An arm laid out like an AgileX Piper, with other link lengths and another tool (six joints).
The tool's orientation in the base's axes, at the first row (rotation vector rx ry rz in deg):
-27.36 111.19 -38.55
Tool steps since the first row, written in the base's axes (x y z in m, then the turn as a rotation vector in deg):
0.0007 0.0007 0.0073 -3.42 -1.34 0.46
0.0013 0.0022 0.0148 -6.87 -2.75 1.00
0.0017 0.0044 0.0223 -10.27 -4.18 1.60
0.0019 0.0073 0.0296 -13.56 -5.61 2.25
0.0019 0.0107 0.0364 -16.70 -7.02 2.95
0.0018 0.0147 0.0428 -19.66 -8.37 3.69
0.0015 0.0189 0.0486 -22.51 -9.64 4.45
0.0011 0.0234 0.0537 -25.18 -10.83 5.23
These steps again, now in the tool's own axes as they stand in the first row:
-0.0057 -0.0042 -0.0022 1.96 -1.18 -2.91
-0.0119 -0.0078 -0.0047 3.93 -2.47 -5.85
-0.0185 -0.0109 -0.0076 5.84 -3.81 -8.77
-0.0253 -0.0134 -0.0107 7.67 -5.19 -11.60
-0.0319 -0.0151 -0.0140 9.39 -6.59 -14.33
-0.0386 -0.0161 -0.0174 10.97 -7.98 -16.92
-0.0449 -0.0166 -0.0208 12.44 -9.32 -19.44
-0.0508 -0.0164 -0.0241 13.77 -10.63 -21.82

